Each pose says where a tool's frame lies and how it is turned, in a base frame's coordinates. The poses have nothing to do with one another.
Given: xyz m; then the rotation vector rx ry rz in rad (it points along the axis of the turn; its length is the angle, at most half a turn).
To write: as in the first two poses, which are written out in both.
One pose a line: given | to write
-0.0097 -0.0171 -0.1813 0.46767 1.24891 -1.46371 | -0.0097 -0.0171 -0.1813 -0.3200 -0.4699 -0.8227 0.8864 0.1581 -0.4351
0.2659 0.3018 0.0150 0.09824 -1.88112 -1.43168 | 0.2659 0.3018 0.0150 -0.7111 -0.4802 0.5136 0.3671 0.3695 0.8537
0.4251 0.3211 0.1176 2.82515 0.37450 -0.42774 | 0.4251 0.3211 0.1176 0.9235 0.2124 -0.3195 0.2887 -0.9332 0.2139
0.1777 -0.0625 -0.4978 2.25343 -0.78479 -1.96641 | 0.1777 -0.0625 -0.4978 0.0628 -0.4012 -0.9138 -0.3382 -0.8700 0.3587
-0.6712 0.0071 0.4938 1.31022 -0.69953 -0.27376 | -0.6712 0.0071 0.4938 0.7676 -0.5585 0.3146 -0.1966 0.2620 0.9448
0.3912 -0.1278 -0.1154 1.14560 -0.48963 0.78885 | 0.3912 -0.1278 -0.1154 0.6416 0.2993 0.7062 -0.7657 0.1957 0.6127
